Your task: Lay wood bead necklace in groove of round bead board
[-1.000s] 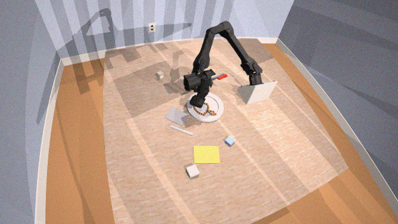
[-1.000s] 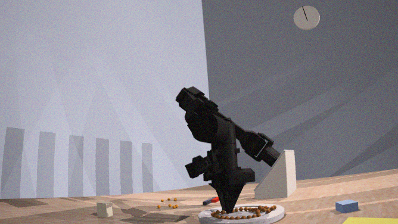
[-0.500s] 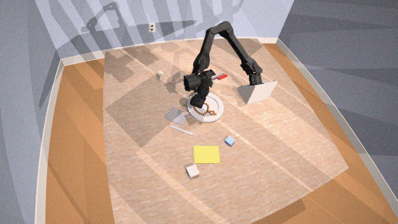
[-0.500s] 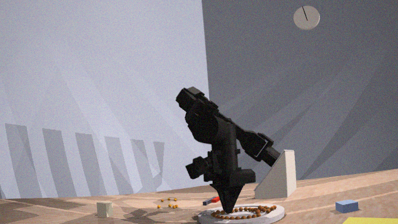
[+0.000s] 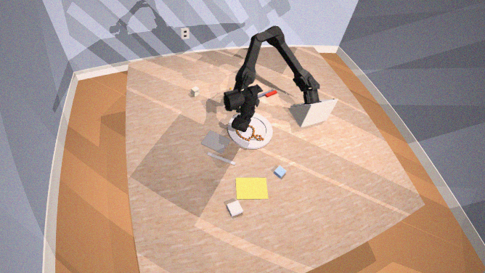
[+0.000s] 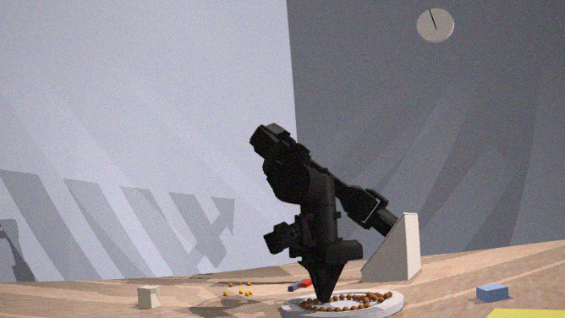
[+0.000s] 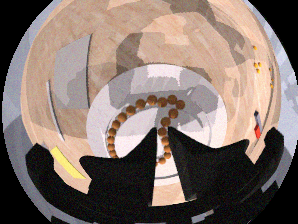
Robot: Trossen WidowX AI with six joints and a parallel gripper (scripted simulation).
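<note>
Now: the grey sheet 14 cm ahead of my gripper tip, 4 cm to the left of it and 1 cm below it. The rest, counted from my gripper tip: blue block 26 cm to the left, 6 cm behind, 1 cm below; then stick 14 cm ahead, 13 cm to the left, 1 cm below; then red-tipped tool 20 cm behind, 17 cm to the right, 1 cm below.
</note>
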